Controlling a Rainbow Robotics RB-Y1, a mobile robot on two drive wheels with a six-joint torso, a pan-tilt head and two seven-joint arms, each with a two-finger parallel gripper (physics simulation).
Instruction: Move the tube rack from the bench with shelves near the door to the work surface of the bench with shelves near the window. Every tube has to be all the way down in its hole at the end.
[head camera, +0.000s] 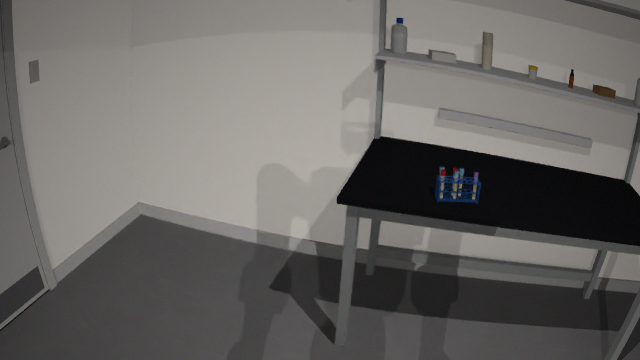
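Frame: origin at the robot's base, x ahead, y left, z up, level; metres.
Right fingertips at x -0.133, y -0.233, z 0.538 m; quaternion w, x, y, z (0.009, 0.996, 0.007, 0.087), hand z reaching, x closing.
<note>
A point is followed by its place in that frame.
A blue tube rack (458, 201) @[x 1.385, y -0.570, z 0.771 m] stands upright on the black work surface of a bench with shelves (540, 200) @[x 1.417, y -0.991, z 0.762 m], towards its left end and near the front edge. Several tubes with red, light blue and purple caps stand in the rack. At this distance I cannot tell whether each tube is all the way down in its hole. The door (17, 210) @[x 1.549, y 1.497, z 0.552 m] is at the far left of the view. My left and right grippers are not in view. The bench near the window does not show.
A shelf (460, 66) @[x 1.795, y -0.660, z 1.219 m] above the bench holds a bottle (399, 39) @[x 1.971, y -0.410, z 1.291 m], a beige cylinder (487, 51) @[x 1.837, y -0.810, z 1.307 m], a small jar (533, 72) @[x 1.780, y -1.052, z 1.251 m], a brown dropper bottle (571, 80) @[x 1.712, y -1.254, z 1.257 m] and boxes. The bench's front left leg (346, 280) @[x 1.435, y -0.180, z 0.394 m] reaches the floor. Shadows fall on the wall and floor.
</note>
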